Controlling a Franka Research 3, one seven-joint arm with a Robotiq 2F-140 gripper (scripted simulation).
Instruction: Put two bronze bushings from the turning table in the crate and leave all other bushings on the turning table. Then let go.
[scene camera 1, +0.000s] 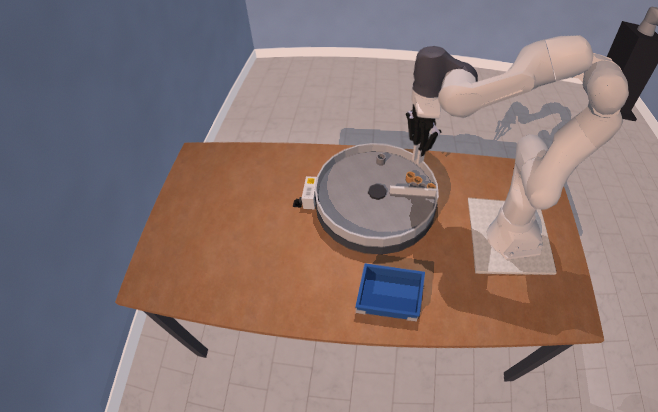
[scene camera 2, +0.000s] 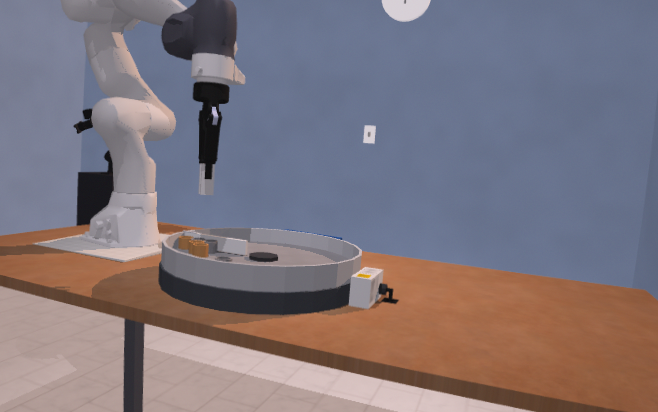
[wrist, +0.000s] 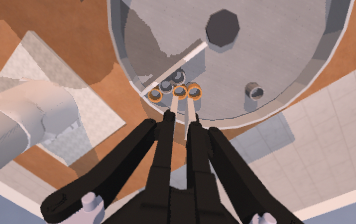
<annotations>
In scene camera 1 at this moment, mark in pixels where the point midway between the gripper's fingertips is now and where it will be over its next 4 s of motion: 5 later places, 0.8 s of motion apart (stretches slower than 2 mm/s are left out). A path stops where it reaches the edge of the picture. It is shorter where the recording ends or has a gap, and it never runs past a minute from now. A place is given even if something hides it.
The gripper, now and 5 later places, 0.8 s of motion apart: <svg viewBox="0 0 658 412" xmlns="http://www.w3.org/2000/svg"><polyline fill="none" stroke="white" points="417,160 420,147 422,148 415,170 414,170 414,174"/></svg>
</annotations>
